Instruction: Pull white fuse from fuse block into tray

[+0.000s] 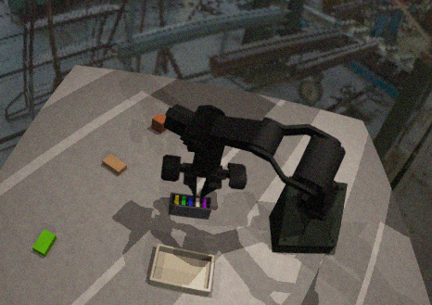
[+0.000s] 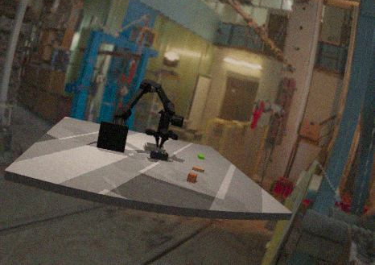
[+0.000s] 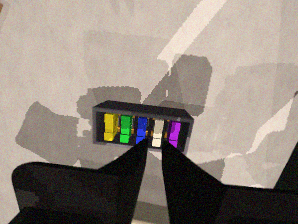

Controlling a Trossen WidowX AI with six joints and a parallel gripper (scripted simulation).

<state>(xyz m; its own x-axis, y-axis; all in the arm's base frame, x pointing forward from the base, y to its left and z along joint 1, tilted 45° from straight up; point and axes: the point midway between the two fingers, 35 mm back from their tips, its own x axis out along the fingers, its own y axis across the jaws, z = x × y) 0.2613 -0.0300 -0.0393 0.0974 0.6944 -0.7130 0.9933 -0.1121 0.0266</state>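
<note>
Right now my gripper tip is 4 cm above the white fuse. From my gripper tip the other things lie so: orange cube: 10 cm ahead, 32 cm to the right, 4 cm below; then beige tray: 4 cm ahead, 19 cm to the left, 6 cm below.
</note>
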